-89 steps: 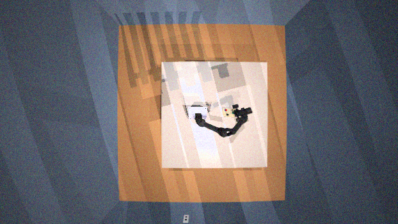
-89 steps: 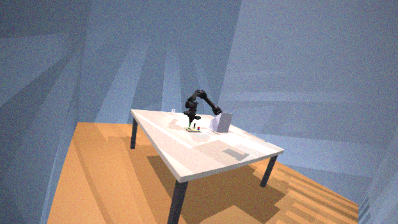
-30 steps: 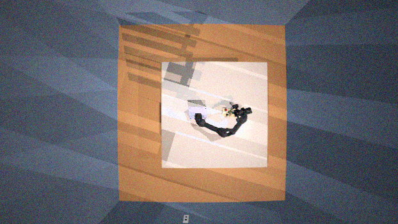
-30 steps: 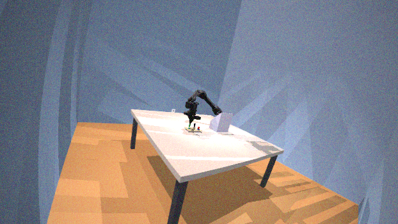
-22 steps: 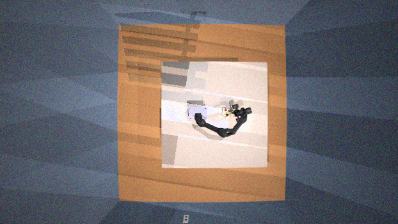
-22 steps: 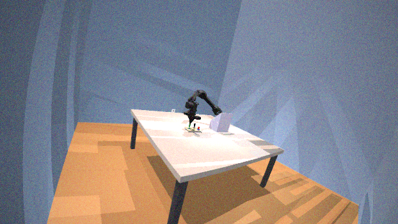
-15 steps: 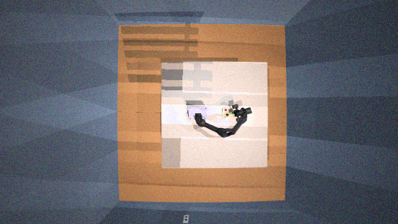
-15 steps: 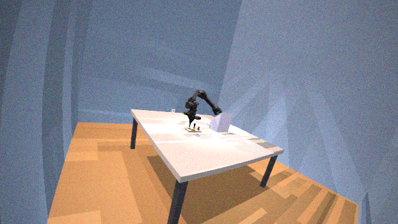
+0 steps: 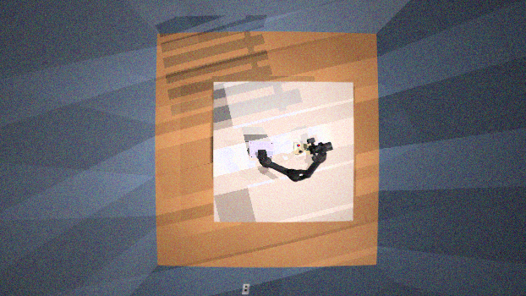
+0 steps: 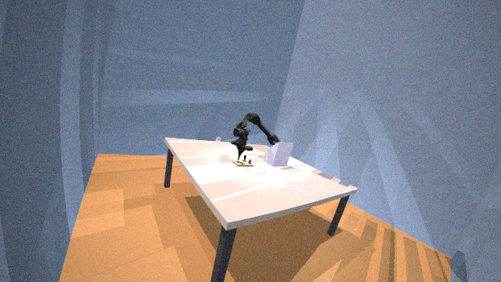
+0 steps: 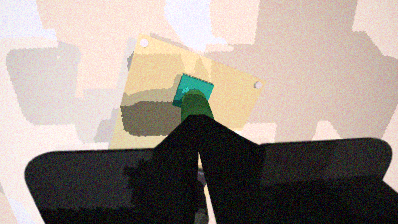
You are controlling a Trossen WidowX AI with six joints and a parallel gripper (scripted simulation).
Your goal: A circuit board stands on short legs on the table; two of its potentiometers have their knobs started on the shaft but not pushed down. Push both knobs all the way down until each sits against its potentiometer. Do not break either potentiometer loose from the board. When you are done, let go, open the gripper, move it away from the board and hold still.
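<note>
The dark green knob is 2 cm below my gripper tip.
</note>
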